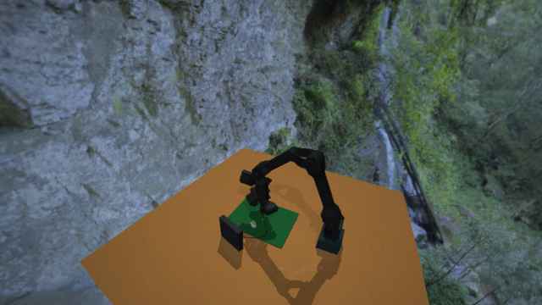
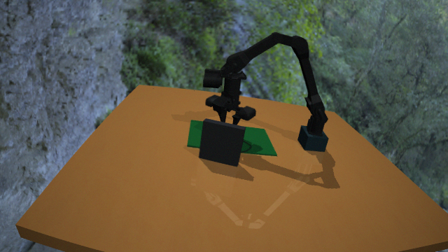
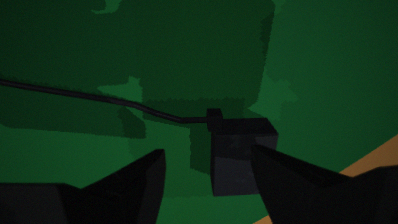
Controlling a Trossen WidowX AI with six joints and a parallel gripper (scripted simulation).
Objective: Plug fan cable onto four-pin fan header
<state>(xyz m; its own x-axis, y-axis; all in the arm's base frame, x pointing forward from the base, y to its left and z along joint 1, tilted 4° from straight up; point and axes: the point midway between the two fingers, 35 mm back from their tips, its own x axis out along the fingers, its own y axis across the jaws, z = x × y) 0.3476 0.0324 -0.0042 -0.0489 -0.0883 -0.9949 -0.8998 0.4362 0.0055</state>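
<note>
Now: the black plug 10 mm ahead of my gripper tip, 20 mm to the right of it and 10 mm below it. Round my gripper tip: white four-pin fan header: 10 mm behind, 100 mm to the left, 20 mm below; black fan: 230 mm to the left, 40 mm above; green board: 20 mm behind, 40 mm to the left, 40 mm below.
</note>
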